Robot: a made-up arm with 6 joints.
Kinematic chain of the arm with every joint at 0, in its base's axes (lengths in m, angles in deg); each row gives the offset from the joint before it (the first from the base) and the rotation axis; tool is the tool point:
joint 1: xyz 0 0 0.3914 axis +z
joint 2: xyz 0.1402 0 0 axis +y
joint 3: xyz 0 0 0.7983 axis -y
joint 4: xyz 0 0 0.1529 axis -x
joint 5: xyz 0.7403 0 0 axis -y
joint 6: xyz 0.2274 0 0 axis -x
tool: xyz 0 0 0
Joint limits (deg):
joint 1: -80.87..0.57
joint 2: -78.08..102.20
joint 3: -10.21..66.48
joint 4: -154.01..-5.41
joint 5: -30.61..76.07
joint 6: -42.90..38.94
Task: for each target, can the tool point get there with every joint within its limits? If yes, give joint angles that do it. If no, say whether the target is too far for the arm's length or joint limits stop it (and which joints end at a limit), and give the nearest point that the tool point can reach.
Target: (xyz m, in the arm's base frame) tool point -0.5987 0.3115 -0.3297
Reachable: no: joint limits stop it (at a limit: joint 1, joint 2, joint 3, joint 4, joint 5) | nearest point -0.0042 -0.5834 -0.4950 | short by 1.087 m
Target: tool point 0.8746 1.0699 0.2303
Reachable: no: joint limits stop it (at a limit: joint 1, joint 3, joint 5) | nearest point 1.3130 0.1225 0.1375 | short by 1.048 m
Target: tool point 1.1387 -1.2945 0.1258
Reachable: yes | joints -49.53 72.06 33.39 -34.96 -11.55 11.21
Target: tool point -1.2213 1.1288 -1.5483
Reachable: no: too far | nearest point -1.1051 1.0214 0.7137 | short by 2.268 m
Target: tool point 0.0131 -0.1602 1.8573
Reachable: yes | joints -30.16 -36.47 19.27 -107.36 37.45 12.39
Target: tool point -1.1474 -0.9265 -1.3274
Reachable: no: too far | nearest point -0.0607 -0.8352 -0.6480 | short by 1.285 m
